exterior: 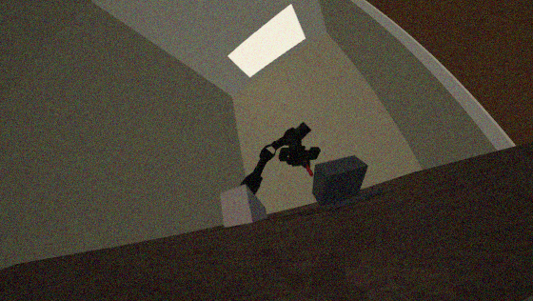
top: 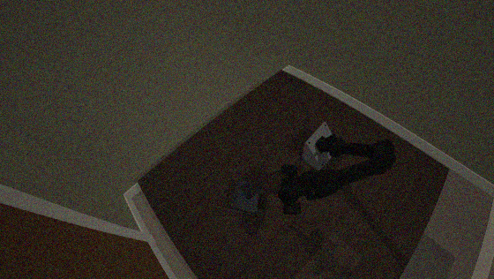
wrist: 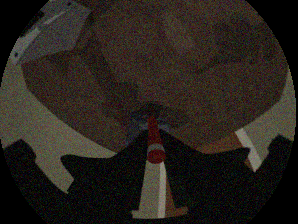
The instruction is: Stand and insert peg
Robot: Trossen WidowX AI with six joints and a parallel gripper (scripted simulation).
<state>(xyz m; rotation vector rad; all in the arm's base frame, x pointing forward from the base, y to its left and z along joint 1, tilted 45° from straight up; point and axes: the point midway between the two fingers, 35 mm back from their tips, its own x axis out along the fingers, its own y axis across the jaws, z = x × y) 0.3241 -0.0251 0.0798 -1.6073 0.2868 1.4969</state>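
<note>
Right now my gripper tip is 120 mm to the left of the blue-grey sloped panel, 100 mm short of it and 90 mm above it. Round my gripper tip: red peg 10 mm to the left, 10 mm above.
</note>
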